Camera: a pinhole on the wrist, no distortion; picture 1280 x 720 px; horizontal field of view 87.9 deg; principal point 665.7 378.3 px. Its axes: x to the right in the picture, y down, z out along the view. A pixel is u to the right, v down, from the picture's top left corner.
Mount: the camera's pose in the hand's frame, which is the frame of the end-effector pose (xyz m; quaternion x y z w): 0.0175 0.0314 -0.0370 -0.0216 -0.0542 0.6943 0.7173
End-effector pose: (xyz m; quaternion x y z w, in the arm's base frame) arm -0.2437 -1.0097 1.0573 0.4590 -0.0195 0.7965 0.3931
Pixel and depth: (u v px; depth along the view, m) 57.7 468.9 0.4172
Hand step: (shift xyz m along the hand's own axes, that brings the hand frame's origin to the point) -0.0955 -0.3665 0.3531
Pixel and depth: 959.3 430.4 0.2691
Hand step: -0.0289 0.1390 0.2337
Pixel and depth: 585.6 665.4 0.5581
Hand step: -0.2845 -0.0521 0.4884
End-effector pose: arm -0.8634 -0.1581 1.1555 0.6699 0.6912 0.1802 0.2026
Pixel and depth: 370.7 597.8 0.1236
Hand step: -0.0381 -0.0275 0.0788
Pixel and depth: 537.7 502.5 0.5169
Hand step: -0.1373 -0.0876 0.4613
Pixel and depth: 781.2 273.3 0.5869
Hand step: 0.0496 0.1041 0.5606
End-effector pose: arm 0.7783 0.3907 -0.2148 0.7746 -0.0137 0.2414 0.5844
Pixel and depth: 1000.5 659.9 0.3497
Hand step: -0.1623 0.1972 0.3030
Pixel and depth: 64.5 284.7 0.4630
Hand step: 0.0199 -0.4100 0.4098
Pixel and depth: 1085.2 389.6 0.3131
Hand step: -0.0156 0.2152 0.2829
